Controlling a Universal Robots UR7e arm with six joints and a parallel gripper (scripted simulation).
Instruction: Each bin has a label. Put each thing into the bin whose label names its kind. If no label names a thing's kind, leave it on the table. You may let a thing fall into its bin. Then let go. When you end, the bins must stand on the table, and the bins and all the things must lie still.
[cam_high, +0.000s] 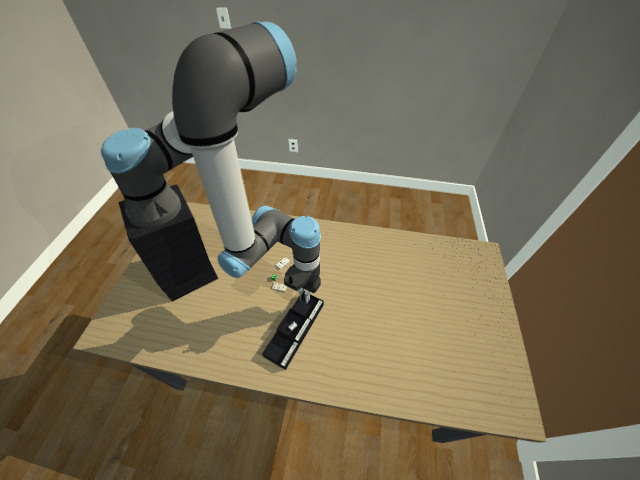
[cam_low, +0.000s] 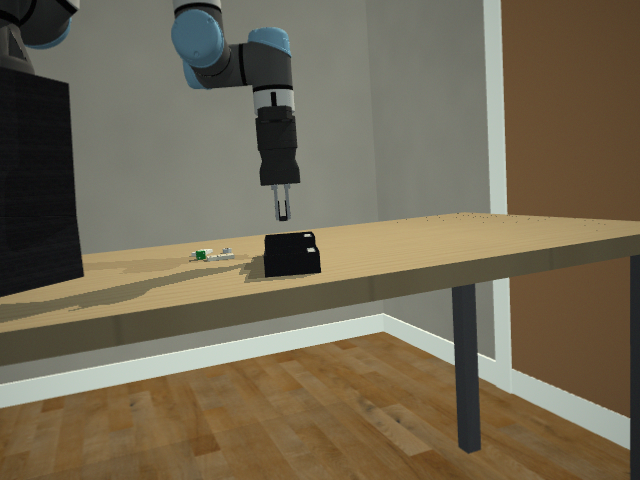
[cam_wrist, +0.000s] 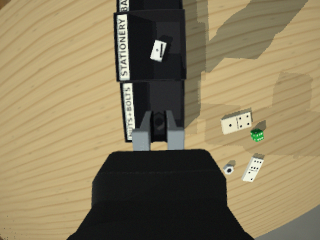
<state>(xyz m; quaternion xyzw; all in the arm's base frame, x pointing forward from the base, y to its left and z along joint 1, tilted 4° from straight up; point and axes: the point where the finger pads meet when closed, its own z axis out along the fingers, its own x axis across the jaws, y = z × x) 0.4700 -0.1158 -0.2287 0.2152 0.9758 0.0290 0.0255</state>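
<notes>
My hand is 60 mm past the metal nut, 150 mm to the right of it and 80 mm above it. Round my hand: black piece (20 mm below); then cream plate (110 mm behind, 80 mm to the left, 80 mm below); then green die (130 mm behind, 110 mm to the left, 80 mm below).
</notes>
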